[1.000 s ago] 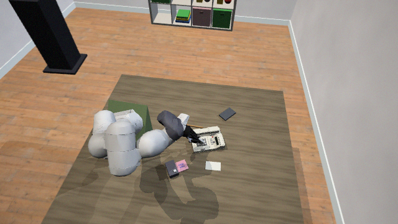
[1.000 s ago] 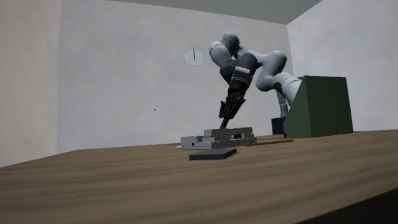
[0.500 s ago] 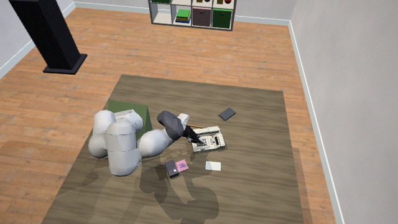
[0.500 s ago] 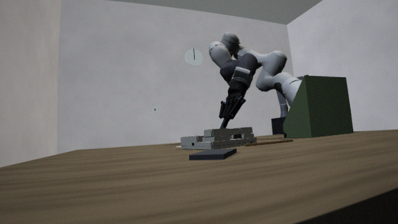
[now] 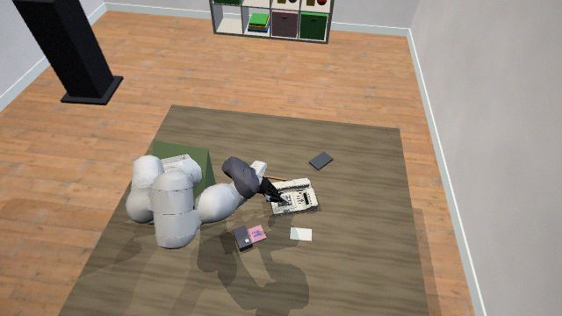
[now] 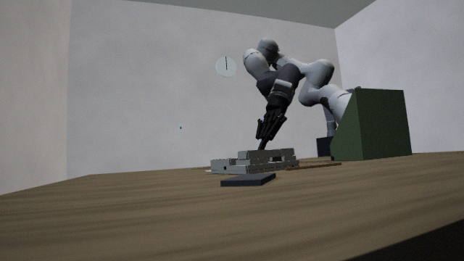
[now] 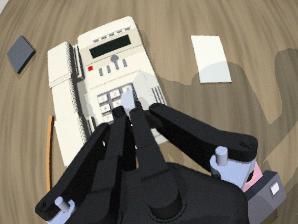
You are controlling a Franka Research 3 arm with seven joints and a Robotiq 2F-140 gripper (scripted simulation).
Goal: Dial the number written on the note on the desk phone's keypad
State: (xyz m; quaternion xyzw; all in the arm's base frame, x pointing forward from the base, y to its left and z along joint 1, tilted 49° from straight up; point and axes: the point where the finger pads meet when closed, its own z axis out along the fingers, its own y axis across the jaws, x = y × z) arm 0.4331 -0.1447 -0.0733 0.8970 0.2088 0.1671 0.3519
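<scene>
Right now my hand is 3 cm short of the handset, 10 cm to the right of it and 2 cm above it. Round my hand: pencil (8 cm behind, 18 cm to the left, 6 cm below); black box (17 cm behind, 19 cm to the right, 5 cm below); white note (10 cm ahead, 14 cm to the right, 7 cm below).
</scene>
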